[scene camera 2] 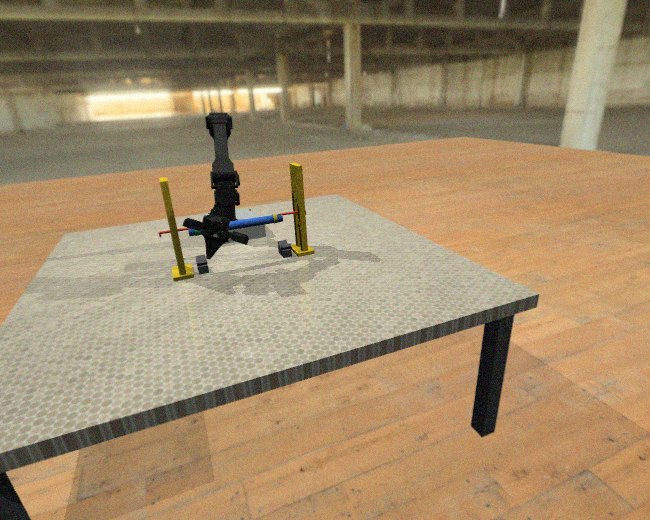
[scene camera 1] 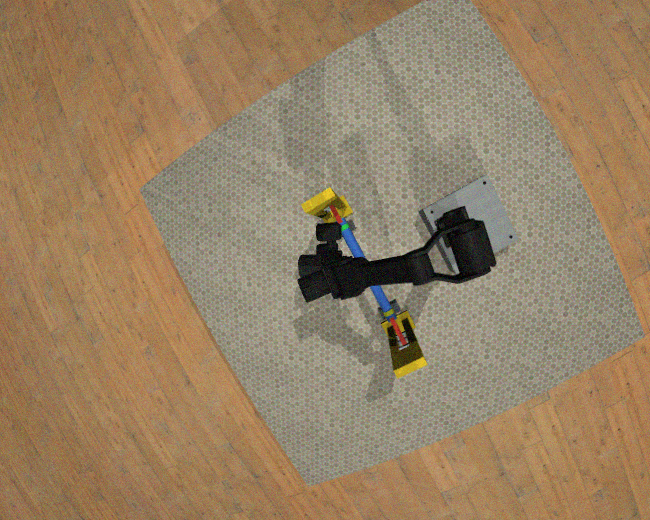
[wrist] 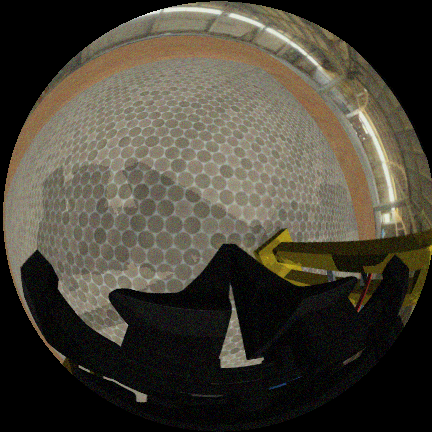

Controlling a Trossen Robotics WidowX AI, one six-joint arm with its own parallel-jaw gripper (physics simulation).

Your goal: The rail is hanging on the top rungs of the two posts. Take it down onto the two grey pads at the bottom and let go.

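Places are measured from the arm's base along level axes (x back, y right, z up), in metres.
Pixels of known places: gripper, fingertip midpoint: (scene camera 2: 208, 259) (scene camera 1: 319, 248) (wrist: 227, 249); arm's base, origin of the base link: (scene camera 1: 449, 225).
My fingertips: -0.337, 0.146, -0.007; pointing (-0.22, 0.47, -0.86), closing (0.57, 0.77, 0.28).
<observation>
Ahead of a thing's pixels: the offset from my fingertips to its middle, as dx, dy, dz. Level surfaces: height alone.
The blue rail @(+0.082, -0.119, +0.064) (scene camera 1: 381, 298) (scene camera 2: 254, 221) with red end rods spans the two yellow posts, roughly level, about midway up. Its green-banded end is at the left post @(+0.093, +0.071, +0.083) (scene camera 1: 319, 201) (scene camera 2: 169, 211) (wrist: 350, 246), its yellow-banded end at the right post @(+0.061, -0.328, +0.083) (scene camera 1: 410, 366) (scene camera 2: 297, 187). Which rungs bear the rods is too small to tell. Two dark grey pads @(+0.088, +0.009, -0.045) (scene camera 2: 202, 264) @(+0.066, -0.266, -0.045) (scene camera 2: 284, 248) lie at the post feet, below the rail. My gripper (scene camera 2: 210, 255) (wrist: 227, 249) is shut and empty, its tips lower than the rail, nearer the left post. The arm hides part of the rail.
The arm's grey base plate (scene camera 1: 485, 208) is on the tabletop @(dz -0.067) (scene camera 1: 243, 216) (scene camera 2: 325, 303), on the other side of the rail from the gripper. The arm reaches over the rail. The left post rises close beside the gripper in the wrist view.
</observation>
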